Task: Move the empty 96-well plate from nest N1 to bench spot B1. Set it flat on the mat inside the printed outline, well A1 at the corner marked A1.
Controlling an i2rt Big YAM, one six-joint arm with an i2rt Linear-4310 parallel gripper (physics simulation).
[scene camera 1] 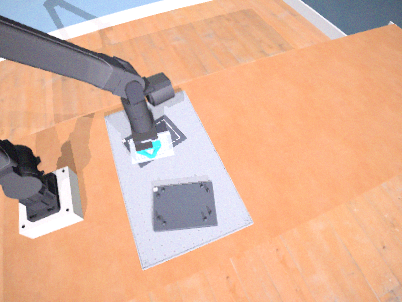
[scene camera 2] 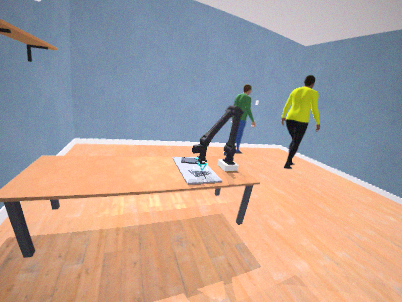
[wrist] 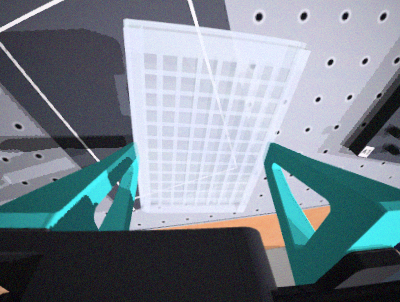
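Where they show: gripper, fingertip midpoint: [scene camera 1: 150, 146] [scene camera 2: 200, 168] [wrist: 203, 150]; arm's base, link origin: [scene camera 1: 44, 197] [scene camera 2: 228, 162].
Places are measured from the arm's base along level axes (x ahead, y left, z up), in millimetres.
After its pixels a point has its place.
The clear 96-well plate [scene camera 1: 167, 144] {y 30, x 370, z -23 mm} [wrist: 211, 126] {y 42, x 340, z -21 mm} is held between the teal fingers of my gripper [scene camera 1: 150, 152] {y 48, x 320, z -27 mm} [wrist: 203, 150] {y 48, x 320, z -27 mm} [scene camera 2: 201, 165] {y 48, x 320, z -27 mm}, which is shut on its long sides. It hangs low over the dark B1 mat [scene camera 1: 182, 138] {y 45, x 423, z -44 mm} [wrist: 88, 75] {y 106, x 369, z -44 mm}, whose white outline [scene camera 1: 175, 132] {y 77, x 411, z -44 mm} shows through the plate. The plate sits askew to the outline and reaches past the mat's near edge. A small white corner marker [scene camera 1: 124, 140] {y 120, x 251, z -43 mm} lies at the mat's left corner. I cannot tell whether the plate touches the mat. Nest N1 [scene camera 1: 185, 207] {y -170, x 346, z -34 mm} is a dark tray with small pegs, and it is empty.
Mat and nest lie on a grey perforated board [scene camera 1: 218, 168] {y -98, x 478, z -46 mm} on the wooden table [scene camera 1: 289, 135] {y -84, x 741, z -59 mm}. The arm's white base [scene camera 1: 68, 195] {y -24, x 68, z 1 mm} stands at the left. In the room view, a person in green [scene camera 2: 244, 111] and one in yellow [scene camera 2: 300, 111] are behind the table.
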